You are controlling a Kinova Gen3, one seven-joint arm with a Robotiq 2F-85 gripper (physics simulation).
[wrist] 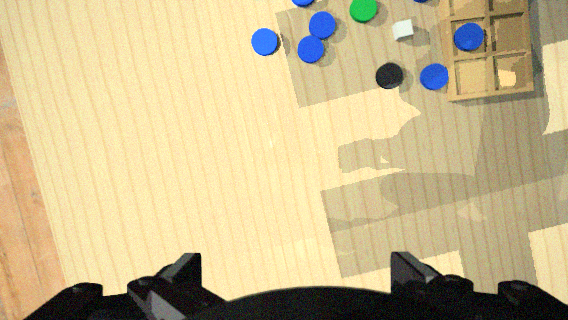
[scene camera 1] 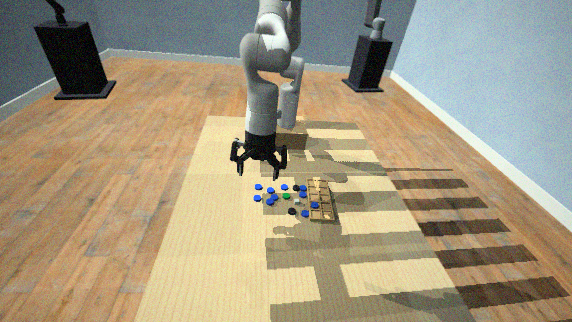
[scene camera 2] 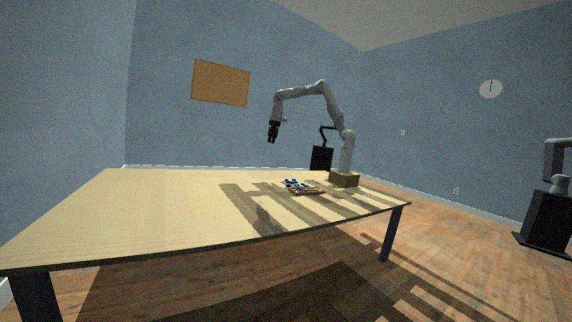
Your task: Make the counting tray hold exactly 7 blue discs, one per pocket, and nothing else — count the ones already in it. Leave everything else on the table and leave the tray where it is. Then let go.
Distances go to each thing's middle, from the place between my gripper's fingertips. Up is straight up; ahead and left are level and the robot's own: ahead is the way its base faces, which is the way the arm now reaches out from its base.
My gripper is now 11 cm past the wooden counting tray (scene camera 1: 317, 189), 28 cm to the right of it and 25 cm above it.
